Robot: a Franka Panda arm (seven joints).
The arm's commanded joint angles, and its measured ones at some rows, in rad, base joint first. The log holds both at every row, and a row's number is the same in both.
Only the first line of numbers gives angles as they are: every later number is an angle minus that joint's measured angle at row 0.
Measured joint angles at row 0:
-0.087, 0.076, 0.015, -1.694, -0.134, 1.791, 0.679
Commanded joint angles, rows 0 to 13:
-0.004, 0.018, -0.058, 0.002, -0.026, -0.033, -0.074
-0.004, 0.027, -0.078, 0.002, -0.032, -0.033, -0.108
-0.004, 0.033, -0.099, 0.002, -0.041, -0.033, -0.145
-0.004, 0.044, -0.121, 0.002, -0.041, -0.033, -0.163
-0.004, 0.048, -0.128, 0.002, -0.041, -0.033, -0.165
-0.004, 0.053, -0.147, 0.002, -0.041, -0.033, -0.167
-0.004, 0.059, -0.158, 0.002, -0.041, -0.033, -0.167
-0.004, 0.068, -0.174, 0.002, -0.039, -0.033, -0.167
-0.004, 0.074, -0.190, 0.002, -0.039, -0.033, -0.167
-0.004, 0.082, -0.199, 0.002, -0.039, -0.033, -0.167
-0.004, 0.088, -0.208, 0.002, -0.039, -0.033, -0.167
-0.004, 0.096, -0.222, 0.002, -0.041, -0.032, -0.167
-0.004, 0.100, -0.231, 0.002, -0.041, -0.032, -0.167
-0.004, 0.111, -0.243, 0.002, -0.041, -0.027, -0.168
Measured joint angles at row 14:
-0.007, 0.091, -0.212, -0.004, -0.025, -0.010, -0.157
